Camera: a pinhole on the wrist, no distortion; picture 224 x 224 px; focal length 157.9 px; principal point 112.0 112.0 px. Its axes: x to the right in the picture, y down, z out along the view. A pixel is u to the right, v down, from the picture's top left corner.
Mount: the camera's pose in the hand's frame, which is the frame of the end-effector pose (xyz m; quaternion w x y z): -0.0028 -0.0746 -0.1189 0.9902 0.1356 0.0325 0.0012
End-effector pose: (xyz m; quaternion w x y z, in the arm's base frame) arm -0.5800 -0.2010 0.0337 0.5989 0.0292 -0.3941 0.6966
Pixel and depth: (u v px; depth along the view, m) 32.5 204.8 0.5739
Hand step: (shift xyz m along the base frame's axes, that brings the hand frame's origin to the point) -0.2426 -0.5181 0.1957
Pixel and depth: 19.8 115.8 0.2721
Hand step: 0.0964 -0.2108 0.1062
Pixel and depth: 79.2 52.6 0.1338
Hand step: 0.1437 -0.0213 0.0691
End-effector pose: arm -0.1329 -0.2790 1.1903 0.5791 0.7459 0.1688 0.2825
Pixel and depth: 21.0 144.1 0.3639
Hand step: 0.0234 -0.2837 -0.1865
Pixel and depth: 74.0 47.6 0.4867
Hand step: 0.1468 -0.1764 -0.4532
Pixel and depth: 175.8 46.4 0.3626
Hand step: 0.2646 0.0438 -0.2956
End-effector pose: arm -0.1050 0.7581 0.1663 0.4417 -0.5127 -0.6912 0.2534
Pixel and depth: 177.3 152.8 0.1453
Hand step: -0.0663 0.0385 0.0721
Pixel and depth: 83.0 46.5 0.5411
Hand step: -0.5085 -0.1794 0.1601
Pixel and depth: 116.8 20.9 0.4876
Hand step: -0.4723 -0.0978 0.2657
